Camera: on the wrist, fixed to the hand. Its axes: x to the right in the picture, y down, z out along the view.
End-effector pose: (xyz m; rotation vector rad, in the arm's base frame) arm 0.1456 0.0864 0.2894 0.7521 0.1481 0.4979
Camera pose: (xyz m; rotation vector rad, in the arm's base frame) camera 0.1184 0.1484 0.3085 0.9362 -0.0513 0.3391
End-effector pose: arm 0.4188 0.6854 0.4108 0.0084 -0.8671 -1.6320
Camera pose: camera 0.4842 0.6626 0.4234 -0.0993 -1.1884 -1.6407
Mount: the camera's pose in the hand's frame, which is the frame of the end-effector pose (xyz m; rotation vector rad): 0.0071 0.0619 -0.0327 0.1334 -0.2685 -0.0485
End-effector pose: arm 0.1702 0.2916 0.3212 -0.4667 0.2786 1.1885
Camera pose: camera 0.1160 0.2997 0.2770 -0.1931 0.1133 1.1621
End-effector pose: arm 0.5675 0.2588 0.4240 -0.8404 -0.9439 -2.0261
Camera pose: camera 0.6066 0.2011 0.4337 -1.0413 -1.2445 -1.8964
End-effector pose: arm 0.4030 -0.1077 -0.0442 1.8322 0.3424 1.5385
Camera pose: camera 0.3597 -0.1363 0.0033 2.0886 0.3658 1.2423
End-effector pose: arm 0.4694 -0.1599 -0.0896 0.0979 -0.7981 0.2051
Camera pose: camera 0.4835 -0.0931 -0.1066 0.2747 -1.0479 0.2016
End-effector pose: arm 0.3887 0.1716 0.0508 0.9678 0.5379 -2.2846
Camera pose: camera 0.4420 0.1415 0.0160 0.6980 0.3009 -2.4689
